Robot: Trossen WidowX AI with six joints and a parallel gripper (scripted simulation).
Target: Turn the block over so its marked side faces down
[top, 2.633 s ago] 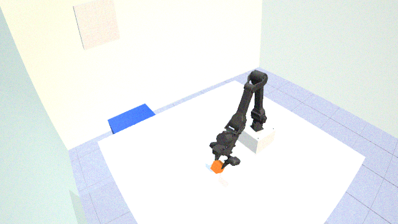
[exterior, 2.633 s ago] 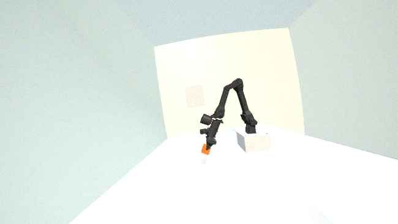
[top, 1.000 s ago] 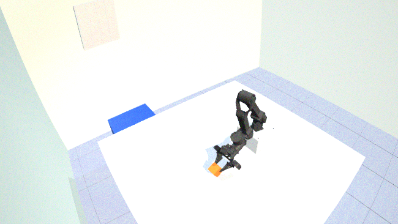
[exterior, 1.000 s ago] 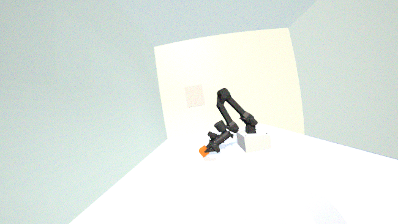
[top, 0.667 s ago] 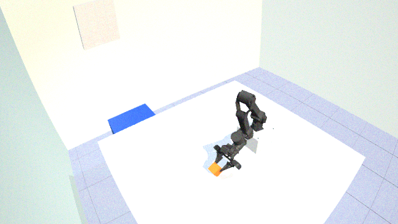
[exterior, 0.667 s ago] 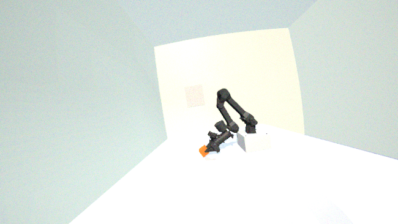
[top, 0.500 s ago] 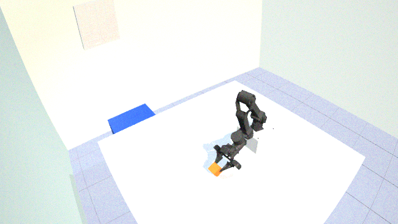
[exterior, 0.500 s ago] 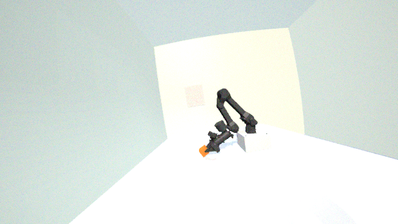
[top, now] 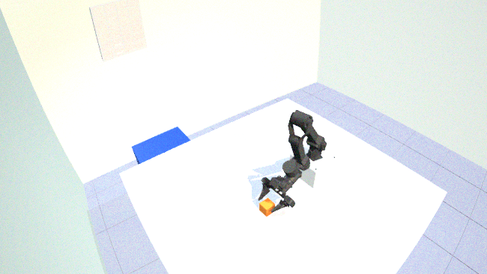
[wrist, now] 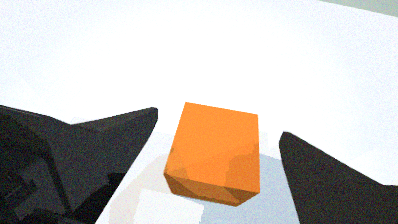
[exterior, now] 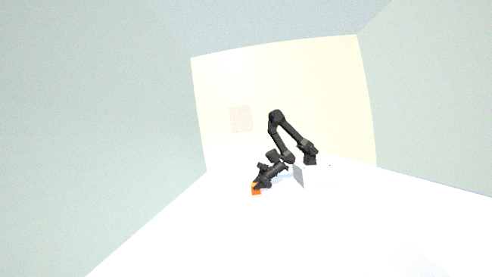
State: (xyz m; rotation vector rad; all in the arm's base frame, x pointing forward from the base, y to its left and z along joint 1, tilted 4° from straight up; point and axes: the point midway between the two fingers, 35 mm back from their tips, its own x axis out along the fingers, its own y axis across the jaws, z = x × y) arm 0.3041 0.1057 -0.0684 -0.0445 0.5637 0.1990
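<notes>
Now: gripper tip 30 mm above the block and 10 mm past it.
</notes>
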